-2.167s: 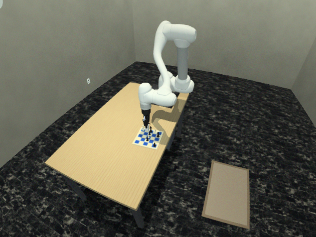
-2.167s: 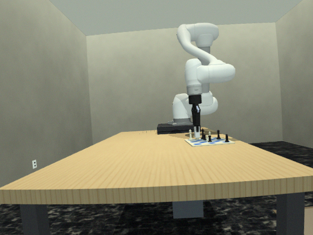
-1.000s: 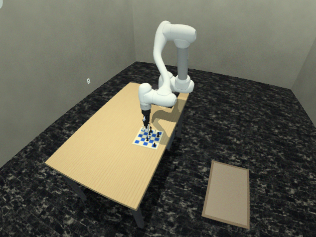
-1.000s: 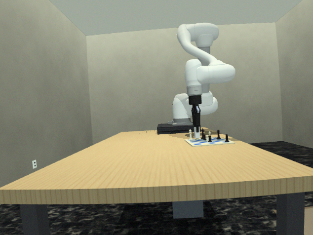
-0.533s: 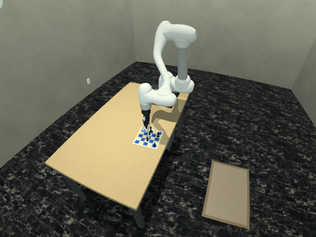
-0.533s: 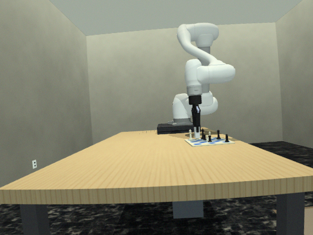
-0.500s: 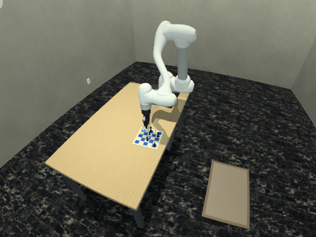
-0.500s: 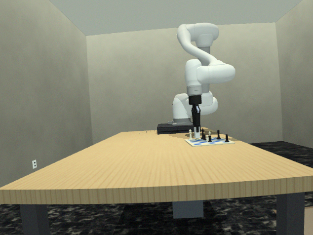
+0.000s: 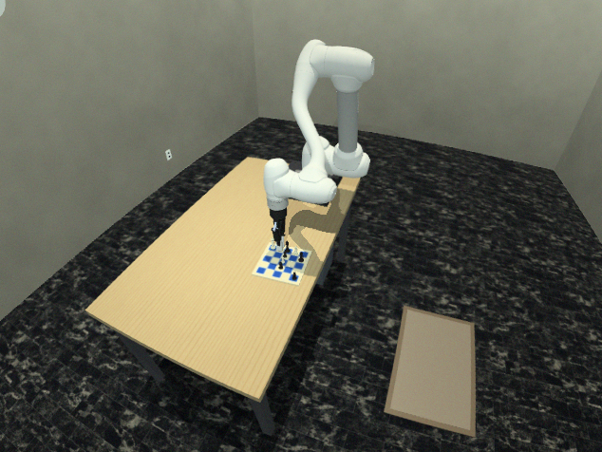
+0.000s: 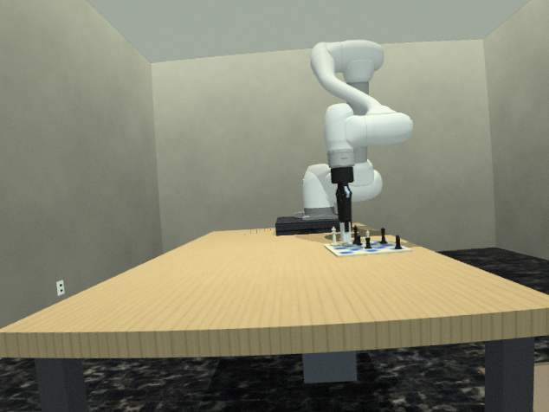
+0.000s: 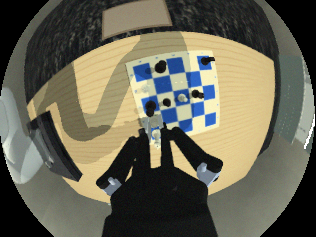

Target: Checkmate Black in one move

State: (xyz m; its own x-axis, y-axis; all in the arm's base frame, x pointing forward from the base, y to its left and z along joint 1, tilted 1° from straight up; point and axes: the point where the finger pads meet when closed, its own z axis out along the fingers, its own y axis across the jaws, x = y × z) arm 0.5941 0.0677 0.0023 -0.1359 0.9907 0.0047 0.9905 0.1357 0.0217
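My hand is 3 cm to the right of the black piece and 1 cm above it. The rest, counted from my hand: chessboard 7 cm ahead, 5 cm to the left, 5 cm below.
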